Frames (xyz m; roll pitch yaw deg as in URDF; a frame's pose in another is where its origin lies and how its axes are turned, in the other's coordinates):
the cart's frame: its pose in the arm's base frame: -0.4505 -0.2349 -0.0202 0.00 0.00 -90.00
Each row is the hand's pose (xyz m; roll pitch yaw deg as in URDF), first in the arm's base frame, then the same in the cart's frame.
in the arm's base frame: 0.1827 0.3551 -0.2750 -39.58 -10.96 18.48
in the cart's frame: -0.5900 0.6332 -0.2548 -39.58 -10.96 108.48
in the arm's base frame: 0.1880 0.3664 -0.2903 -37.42 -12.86 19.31
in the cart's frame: -0.6013 0.6385 -0.2701 -37.42 -12.86 109.31
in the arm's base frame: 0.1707 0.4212 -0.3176 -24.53 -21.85 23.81
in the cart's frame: -0.6561 0.6212 -0.2974 -24.53 -21.85 113.81
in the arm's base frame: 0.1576 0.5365 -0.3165 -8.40 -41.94 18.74
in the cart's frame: -0.7714 0.6081 -0.2963 -8.40 -41.94 108.74
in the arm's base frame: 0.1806 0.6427 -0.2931 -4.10 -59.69 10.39
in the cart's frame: -0.8776 0.6311 -0.2729 -4.10 -59.69 100.39
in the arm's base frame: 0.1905 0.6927 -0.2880 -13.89 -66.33 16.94
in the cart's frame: -0.9276 0.6410 -0.2678 -13.89 -66.33 106.94
